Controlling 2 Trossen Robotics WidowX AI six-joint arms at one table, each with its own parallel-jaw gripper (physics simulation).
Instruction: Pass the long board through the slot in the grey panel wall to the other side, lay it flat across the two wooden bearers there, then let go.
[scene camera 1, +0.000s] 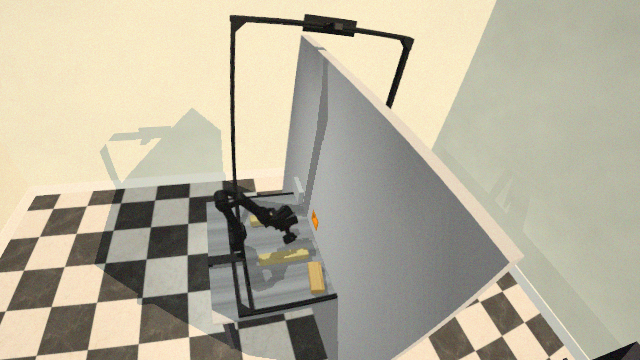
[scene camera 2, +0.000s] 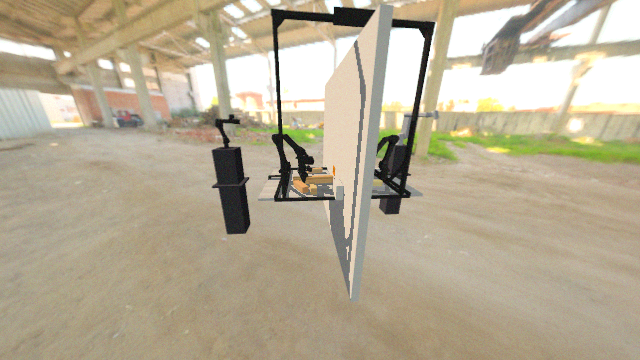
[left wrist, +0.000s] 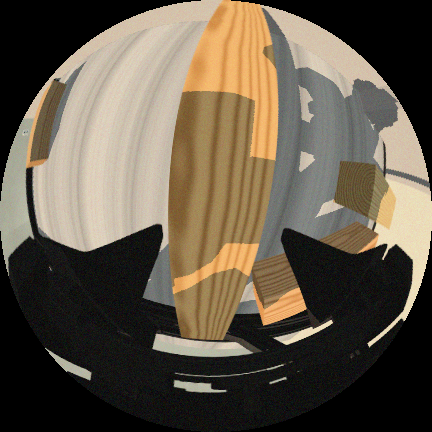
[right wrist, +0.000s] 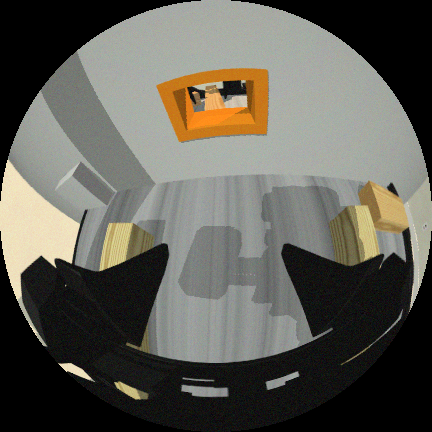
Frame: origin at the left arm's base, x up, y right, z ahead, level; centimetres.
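Seen in the pictures: left gripper, fingertip midpoint: (scene camera 2: 303, 181) (left wrist: 224, 232); right gripper, fingertip midpoint: (scene camera 1: 294, 230) (right wrist: 227, 250); left arm's base, link origin: (left wrist: 139, 318) (right wrist: 234, 88); right arm's base, link origin: (scene camera 1: 236, 246) (scene camera 2: 383, 177).
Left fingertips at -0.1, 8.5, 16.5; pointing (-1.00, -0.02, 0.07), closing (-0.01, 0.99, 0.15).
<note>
Pixels of each thing's middle, then the offset from my left fingertips to it, as dx, dy, dz. "pt": a spot on its surface instead.
- long board, body centre: (left wrist: 227, 98) (right wrist: 214, 104) (scene camera 2: 313, 179) +1.2, -1.8, +8.5
- orange-framed slot, surface spot: (right wrist: 215, 75) pt +11.4, -4.6, +32.0
- loose wood block, body centre: (right wrist: 388, 210) (scene camera 1: 315, 277) +0.1, -33.9, +39.1
The long board (scene camera 2: 320, 179) (left wrist: 215, 175) lies on the near side of the grey panel wall (scene camera 1: 400, 200) (scene camera 2: 345, 115) (right wrist: 325, 110). My left gripper (scene camera 2: 303, 179) (left wrist: 224, 232) is open, low at the board, whose width shows between the fingertips; whether they reach down past its sides I cannot tell. The orange-framed slot (scene camera 1: 315, 220) (scene camera 2: 334, 171) (right wrist: 215, 75) shows the board beyond it in the right wrist view. My right gripper (scene camera 1: 290, 240) (right wrist: 227, 250) is open and empty, above the table between the two wooden bearers, one (scene camera 1: 284, 256) (right wrist: 370, 237) and the other (scene camera 1: 255, 221) (right wrist: 117, 242).
A loose wood block (scene camera 1: 316, 277) (right wrist: 382, 210) lies near the panel on the bearers' side. On the board's side, one block (left wrist: 47, 122) lies at the left of the left wrist view, and two blocks (left wrist: 352, 187) (left wrist: 275, 280) lie at the right. A black frame (scene camera 1: 232, 100) (scene camera 2: 277, 80) rises around the table.
</note>
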